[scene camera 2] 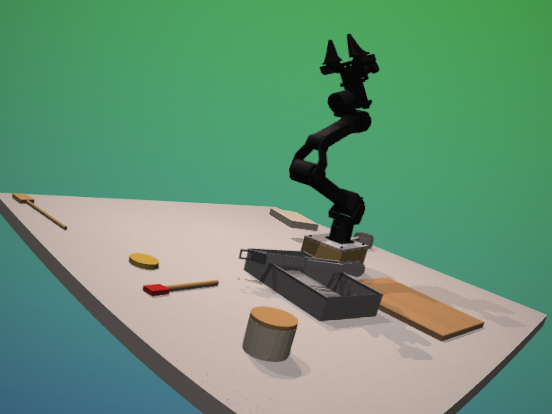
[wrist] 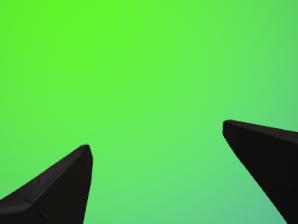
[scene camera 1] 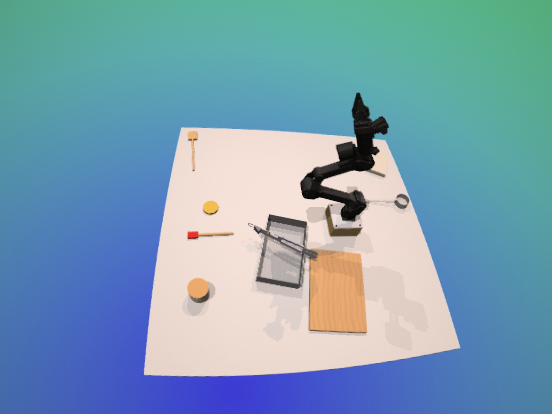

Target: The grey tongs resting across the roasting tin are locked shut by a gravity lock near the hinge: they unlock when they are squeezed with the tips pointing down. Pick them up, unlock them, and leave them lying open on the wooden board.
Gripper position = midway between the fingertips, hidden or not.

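Note:
Open and holding nothing, my gripper (scene camera 2: 339, 36) is visible in other views as well: the wrist view shows the gripper (wrist: 159, 139), and scene camera 1 shows the gripper (scene camera 1: 358, 96). I see a lidded grey jar (scene camera 2: 269, 334), though in the wrist view the jar is out of frame. There is a wooden board (scene camera 1: 336, 291), and scene camera 2 shows the board (scene camera 2: 430, 316) too. I also see a roasting tin (scene camera 2: 325, 295), and in scene camera 1 there is again the tin (scene camera 1: 278, 264).

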